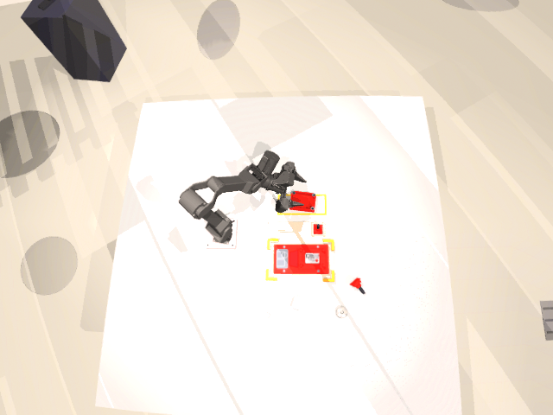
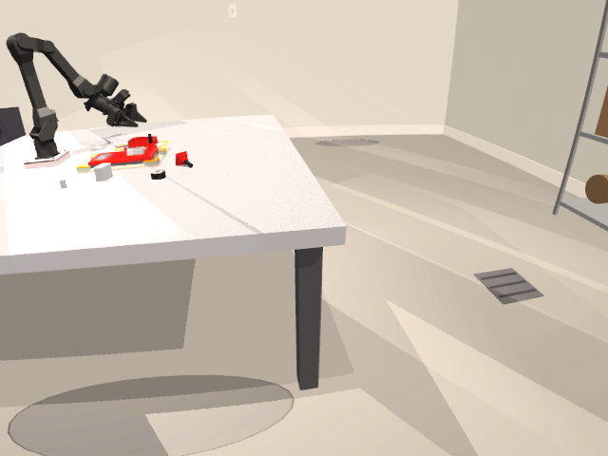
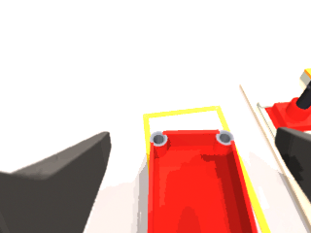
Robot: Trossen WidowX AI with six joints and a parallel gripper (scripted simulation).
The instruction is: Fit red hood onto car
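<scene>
Right now the red hood is 7 cm below my gripper tip, 1 cm to the right of it and 1 cm behind it. From my gripper tip the other things lie so: grey engine block: 22 cm to the right, 7 cm ahead, 6 cm below.
</scene>
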